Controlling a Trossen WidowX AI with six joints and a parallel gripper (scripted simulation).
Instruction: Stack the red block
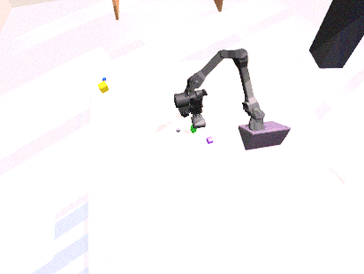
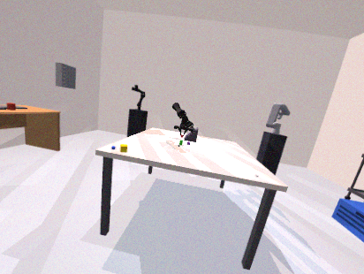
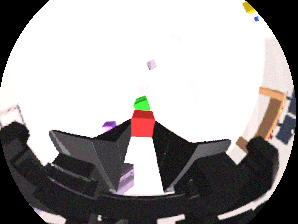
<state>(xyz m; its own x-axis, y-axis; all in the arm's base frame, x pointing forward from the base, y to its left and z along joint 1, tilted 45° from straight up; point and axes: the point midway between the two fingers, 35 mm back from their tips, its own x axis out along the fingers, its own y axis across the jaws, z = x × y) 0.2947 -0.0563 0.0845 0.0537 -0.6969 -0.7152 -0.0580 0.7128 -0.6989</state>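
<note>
The purple block lies 8 cm to the left of my gripper tip, 7 cm below it and 7 cm behind it. Round my gripper tip: yellow block (50 cm ahead, 35 cm to the right, 7 cm below); red block (right at my gripper tip).
</note>
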